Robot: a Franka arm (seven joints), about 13 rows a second.
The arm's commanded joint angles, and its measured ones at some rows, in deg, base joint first. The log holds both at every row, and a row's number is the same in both.
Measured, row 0: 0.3, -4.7, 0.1, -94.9, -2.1, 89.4, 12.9
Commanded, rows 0 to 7: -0.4, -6.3, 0.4, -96.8, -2.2, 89.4, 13.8; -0.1, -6.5, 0.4, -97.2, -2.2, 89.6, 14.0; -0.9, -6.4, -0.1, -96.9, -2.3, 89.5, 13.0; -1.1, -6.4, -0.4, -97.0, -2.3, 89.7, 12.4; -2.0, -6.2, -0.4, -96.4, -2.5, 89.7, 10.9; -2.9, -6.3, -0.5, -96.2, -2.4, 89.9, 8.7; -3.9, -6.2, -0.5, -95.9, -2.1, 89.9, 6.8; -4.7, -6.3, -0.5, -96.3, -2.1, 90.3, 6.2
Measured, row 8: -2.8, -5.0, -0.8, -95.2, -2.1, 89.4, 9.0
